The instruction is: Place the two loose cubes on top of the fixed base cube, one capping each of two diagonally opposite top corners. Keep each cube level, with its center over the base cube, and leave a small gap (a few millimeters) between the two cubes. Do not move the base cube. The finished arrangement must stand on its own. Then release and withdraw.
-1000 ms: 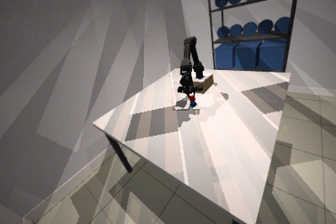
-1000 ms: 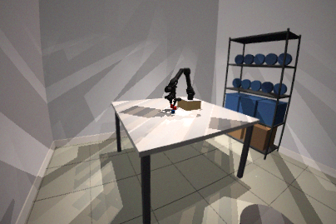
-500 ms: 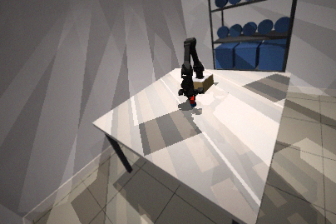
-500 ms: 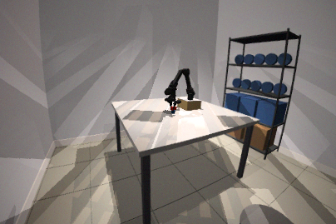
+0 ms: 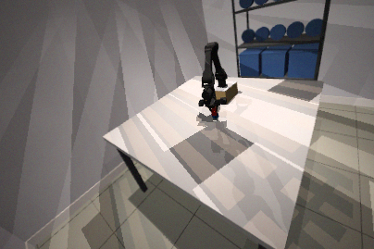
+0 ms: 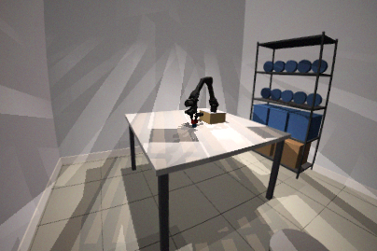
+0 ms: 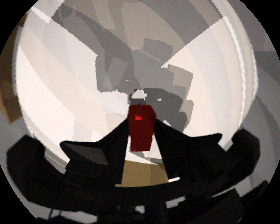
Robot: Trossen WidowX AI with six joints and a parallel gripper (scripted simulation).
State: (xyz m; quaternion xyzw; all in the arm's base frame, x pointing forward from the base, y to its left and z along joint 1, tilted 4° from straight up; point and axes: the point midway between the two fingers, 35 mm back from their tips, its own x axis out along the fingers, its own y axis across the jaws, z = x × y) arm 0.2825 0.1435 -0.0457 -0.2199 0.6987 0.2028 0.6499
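The blue cube is 10 mm behind my gripper tip, 10 mm to the right of it and 40 mm below it.
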